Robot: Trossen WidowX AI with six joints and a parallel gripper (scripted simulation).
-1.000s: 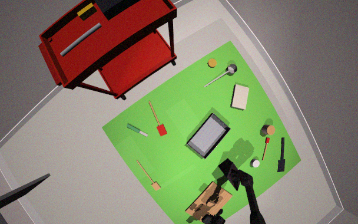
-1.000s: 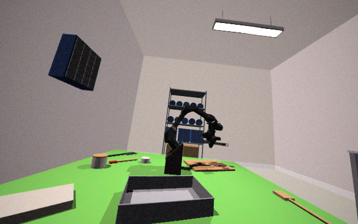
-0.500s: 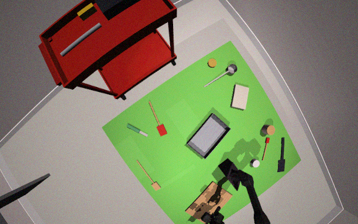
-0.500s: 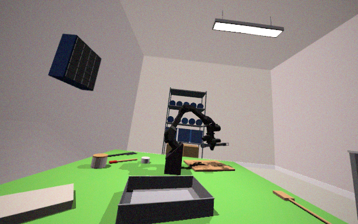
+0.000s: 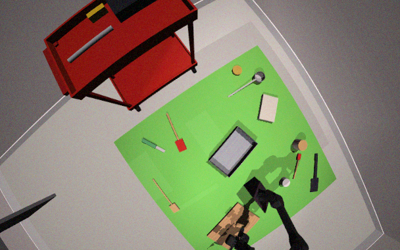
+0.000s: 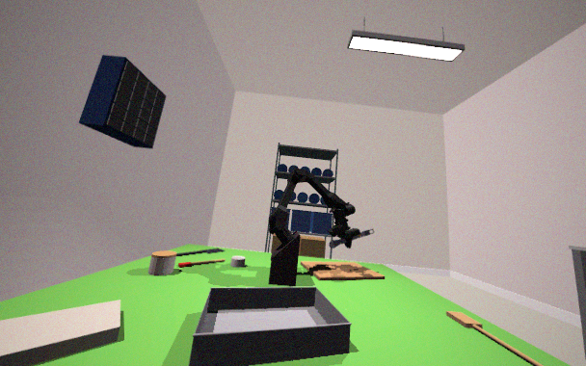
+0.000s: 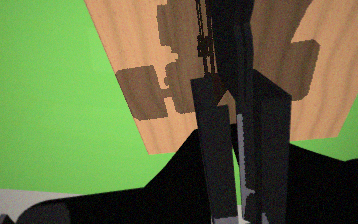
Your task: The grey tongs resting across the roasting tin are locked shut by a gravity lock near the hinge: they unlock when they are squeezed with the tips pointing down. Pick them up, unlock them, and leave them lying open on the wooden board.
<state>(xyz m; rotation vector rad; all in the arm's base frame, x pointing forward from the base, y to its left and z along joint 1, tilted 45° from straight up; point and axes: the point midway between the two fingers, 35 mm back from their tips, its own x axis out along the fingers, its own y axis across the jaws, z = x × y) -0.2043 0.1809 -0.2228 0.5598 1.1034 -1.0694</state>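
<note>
Right now my gripper tip is 12 cm above the wooden board, 3 cm to the left of it and 2 cm past it. The rest, counted from my gripper tip: black tool 81 cm to the right, 12 cm below, 1 cm behind; grey roasting tin 53 cm ahead, 29 cm to the right, 10 cm below; red brush 70 cm to the right, 18 cm ahead, 12 cm below.
</note>
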